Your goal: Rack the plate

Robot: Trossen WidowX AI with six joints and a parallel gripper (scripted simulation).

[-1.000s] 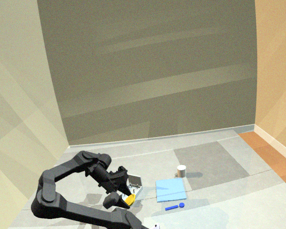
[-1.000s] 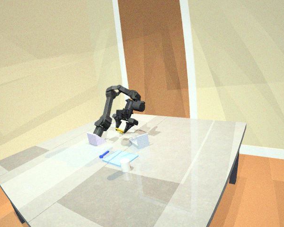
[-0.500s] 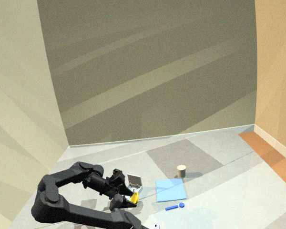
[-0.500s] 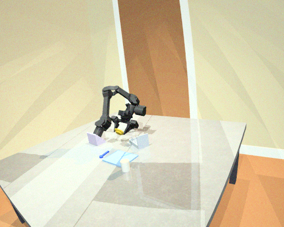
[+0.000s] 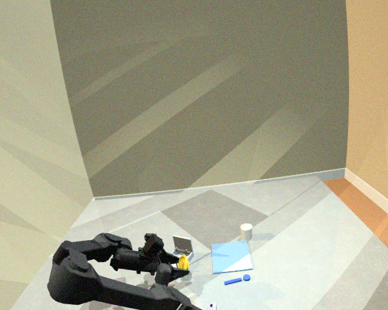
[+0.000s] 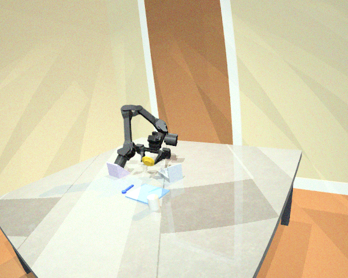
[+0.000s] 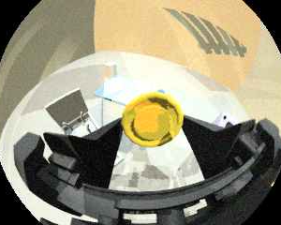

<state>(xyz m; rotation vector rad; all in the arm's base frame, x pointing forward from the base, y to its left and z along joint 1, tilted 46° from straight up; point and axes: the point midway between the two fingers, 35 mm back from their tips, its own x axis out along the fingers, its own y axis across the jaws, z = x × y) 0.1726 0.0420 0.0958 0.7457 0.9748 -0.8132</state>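
The grey dish rack lies 90 mm ahead of my gripper tip, 60 mm to the left of it and 60 mm below it. Round my gripper tip: white cup 240 mm ahead, 180 mm to the right, 50 mm below; yellow plate 10 mm to the left; blue spoon 160 mm to the right, 80 mm below, 20 mm ahead.
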